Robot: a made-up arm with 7 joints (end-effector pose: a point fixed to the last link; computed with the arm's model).
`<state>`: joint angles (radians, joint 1 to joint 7).
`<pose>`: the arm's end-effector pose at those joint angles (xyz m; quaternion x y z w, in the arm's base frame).
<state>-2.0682 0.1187 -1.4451 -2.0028 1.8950 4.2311 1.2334</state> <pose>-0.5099 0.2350 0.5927 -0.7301 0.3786 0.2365 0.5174</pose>
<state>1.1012 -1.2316 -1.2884 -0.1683 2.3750 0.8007 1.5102</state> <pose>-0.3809 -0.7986 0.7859 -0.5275 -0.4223 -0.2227 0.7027</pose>
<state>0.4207 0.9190 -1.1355 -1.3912 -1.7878 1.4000 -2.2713</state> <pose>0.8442 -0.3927 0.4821 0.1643 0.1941 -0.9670 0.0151</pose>
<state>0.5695 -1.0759 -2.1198 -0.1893 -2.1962 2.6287 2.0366</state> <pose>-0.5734 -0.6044 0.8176 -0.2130 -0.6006 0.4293 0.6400</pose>
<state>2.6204 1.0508 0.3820 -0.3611 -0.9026 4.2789 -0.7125</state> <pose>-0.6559 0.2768 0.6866 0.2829 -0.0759 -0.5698 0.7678</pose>
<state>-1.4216 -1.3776 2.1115 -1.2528 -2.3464 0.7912 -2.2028</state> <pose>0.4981 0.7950 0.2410 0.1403 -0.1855 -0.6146 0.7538</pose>
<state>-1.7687 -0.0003 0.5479 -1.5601 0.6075 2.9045 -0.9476</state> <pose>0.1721 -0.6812 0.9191 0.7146 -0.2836 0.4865 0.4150</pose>
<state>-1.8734 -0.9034 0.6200 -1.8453 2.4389 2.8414 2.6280</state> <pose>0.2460 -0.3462 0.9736 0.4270 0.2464 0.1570 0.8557</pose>
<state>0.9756 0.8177 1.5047 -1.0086 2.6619 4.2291 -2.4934</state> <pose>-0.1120 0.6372 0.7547 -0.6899 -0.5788 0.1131 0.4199</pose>
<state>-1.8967 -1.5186 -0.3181 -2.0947 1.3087 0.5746 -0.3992</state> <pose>-0.1073 0.0574 1.1007 -0.8774 0.1359 -0.4467 0.1101</pose>
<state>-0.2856 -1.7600 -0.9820 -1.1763 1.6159 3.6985 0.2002</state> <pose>-0.7263 -0.3018 0.4822 0.7157 0.1254 -0.4749 0.4964</pose>
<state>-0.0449 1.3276 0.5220 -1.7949 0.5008 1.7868 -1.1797</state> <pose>0.4602 0.3733 -0.2247 -0.5899 -0.3907 0.3463 0.6160</pose>
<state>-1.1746 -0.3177 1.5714 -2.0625 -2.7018 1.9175 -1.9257</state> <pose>0.6801 0.3182 0.4311 -0.3282 0.2229 -0.6896 0.6058</pose>
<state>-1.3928 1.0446 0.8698 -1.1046 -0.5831 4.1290 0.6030</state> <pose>0.4738 -0.6163 0.5099 -0.2930 0.3062 -0.9057 0.0128</pose>
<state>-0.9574 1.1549 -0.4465 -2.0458 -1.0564 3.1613 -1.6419</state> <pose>0.1014 -0.4855 -0.1355 -0.7018 -0.6857 0.1797 0.0713</pose>
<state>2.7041 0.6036 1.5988 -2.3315 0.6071 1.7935 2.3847</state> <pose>-0.2583 -0.6608 0.3373 0.5075 0.6239 0.3765 0.4599</pose>
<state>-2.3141 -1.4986 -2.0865 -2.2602 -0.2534 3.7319 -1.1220</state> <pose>-0.2944 0.5100 0.1225 -0.3490 -0.7508 -0.1198 0.5479</pose>
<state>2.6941 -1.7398 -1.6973 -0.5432 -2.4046 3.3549 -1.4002</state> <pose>0.8411 0.0105 0.3083 0.2315 0.6929 0.3784 0.5684</pose>
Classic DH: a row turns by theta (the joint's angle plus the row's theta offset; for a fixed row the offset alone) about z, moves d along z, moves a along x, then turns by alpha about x. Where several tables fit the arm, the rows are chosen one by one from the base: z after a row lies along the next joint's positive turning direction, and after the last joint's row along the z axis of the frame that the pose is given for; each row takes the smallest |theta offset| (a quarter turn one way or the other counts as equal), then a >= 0, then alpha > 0; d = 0 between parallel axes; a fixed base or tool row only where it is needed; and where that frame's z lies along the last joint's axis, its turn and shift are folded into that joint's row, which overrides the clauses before.
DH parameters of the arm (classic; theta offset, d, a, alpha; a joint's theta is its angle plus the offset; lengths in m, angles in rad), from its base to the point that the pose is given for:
joint 1: 0 0.398 0 -1.5708
joint 2: 0 0 0 1.5708
joint 3: 0 0.2914 0.114 1.5708
joint 4: 0 0 -0.1197 -1.5708
joint 5: 0 0.557 0 1.5708
joint 6: 0 0 0.1297 1.5708
joint 7: 0 0 0 0

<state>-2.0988 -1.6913 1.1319 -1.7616 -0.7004 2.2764 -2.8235</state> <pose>0.8311 -0.0451 0.6419 0.0600 0.3510 -0.9330 0.0521</pose>
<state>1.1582 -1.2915 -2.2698 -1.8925 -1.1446 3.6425 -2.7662</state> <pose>0.3576 -0.5634 0.1616 0.3881 0.6910 0.0724 0.6055</pose>
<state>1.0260 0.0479 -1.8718 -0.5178 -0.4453 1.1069 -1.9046</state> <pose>0.2616 -0.2701 1.3131 0.8744 0.3419 -0.1201 0.3227</pose>
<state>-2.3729 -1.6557 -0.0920 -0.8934 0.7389 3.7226 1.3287</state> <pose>0.4862 0.6183 0.6920 0.1619 0.5739 0.7995 0.0729</pose>
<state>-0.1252 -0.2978 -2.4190 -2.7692 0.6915 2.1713 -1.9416</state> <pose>-0.3610 -0.2656 0.0231 -0.7231 0.4956 -0.4582 0.1467</pose>
